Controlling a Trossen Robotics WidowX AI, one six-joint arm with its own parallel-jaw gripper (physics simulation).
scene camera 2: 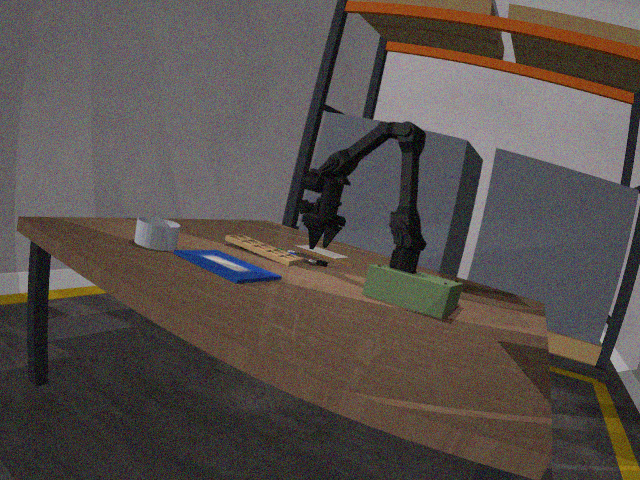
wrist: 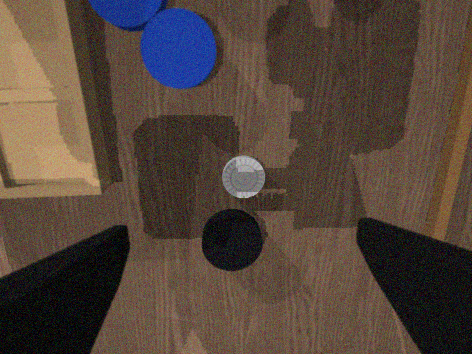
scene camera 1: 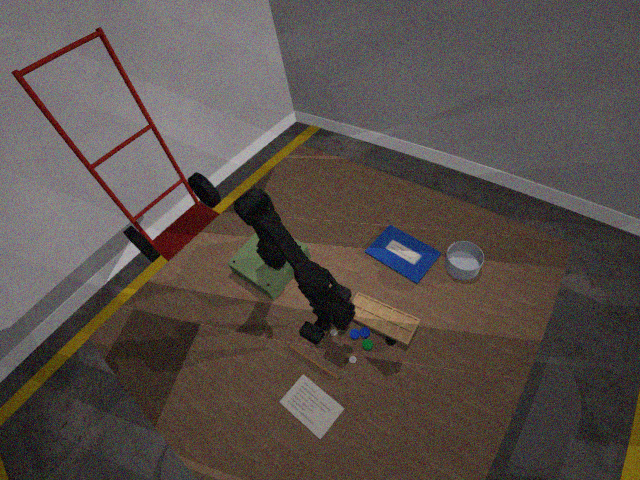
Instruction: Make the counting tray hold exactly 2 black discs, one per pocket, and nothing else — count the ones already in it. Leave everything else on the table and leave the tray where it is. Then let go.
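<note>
The wooden counting tray (scene camera 1: pixel 411 335) (scene camera 2: pixel 261 253) (wrist: pixel 50 191) lies beside the loose discs. I make out no disc in its pockets in the first scene view, though they are small and dim; part of it shows in the wrist view, with no disc there. A black disc (wrist: pixel 232 240) lies flat on the table between my fingertips in the wrist view, below them. A small ribbed grey disc (wrist: pixel 243 176) lies right beside it. Another black disc (scene camera 1: pixel 390 341) lies by the tray's long side. My gripper (scene camera 2: pixel 319 246) (wrist: pixel 245 232) is open and empty, above the table.
Two blue discs (scene camera 1: pixel 355 334) (wrist: pixel 178 48), a green disc (scene camera 1: pixel 367 344) and a pale disc (scene camera 1: pixel 352 359) lie near the tray. A thin wooden stick (scene camera 1: pixel 312 359) (wrist: pixel 452 125), a paper sheet (scene camera 1: pixel 311 405), a blue folder (scene camera 1: pixel 377 250) (scene camera 2: pixel 193 256) and a round bowl (scene camera 1: pixel 464 263) (scene camera 2: pixel 156 235) are farther out.
</note>
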